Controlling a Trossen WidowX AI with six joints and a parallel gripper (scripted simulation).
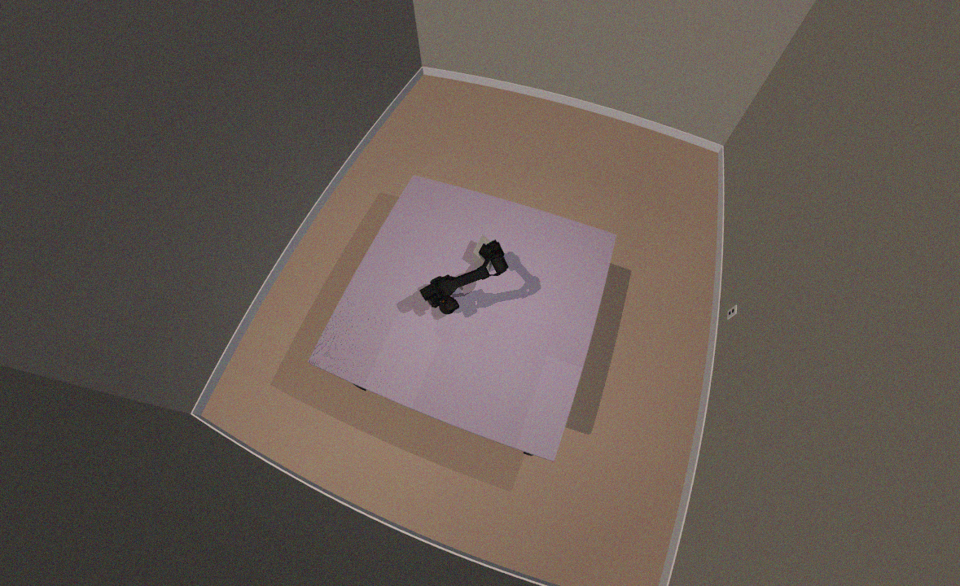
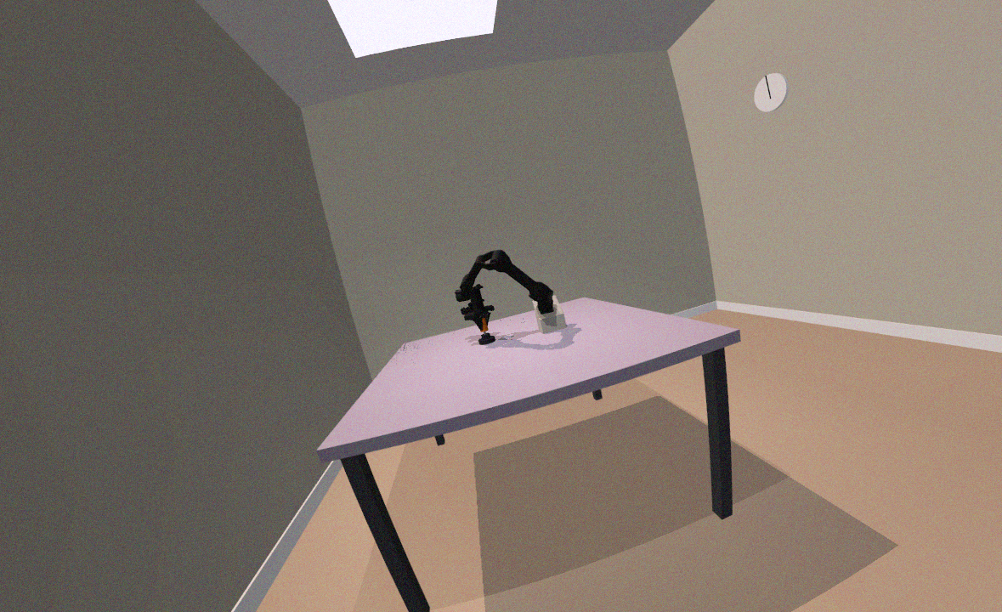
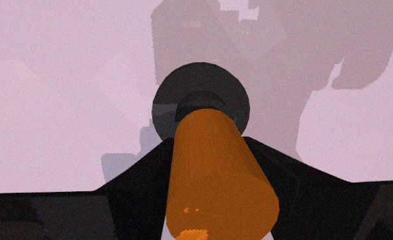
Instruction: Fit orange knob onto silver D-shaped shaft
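The orange knob is 3 cm above my gripper tip. Round my gripper tip: dark round pedestal 4 cm below.
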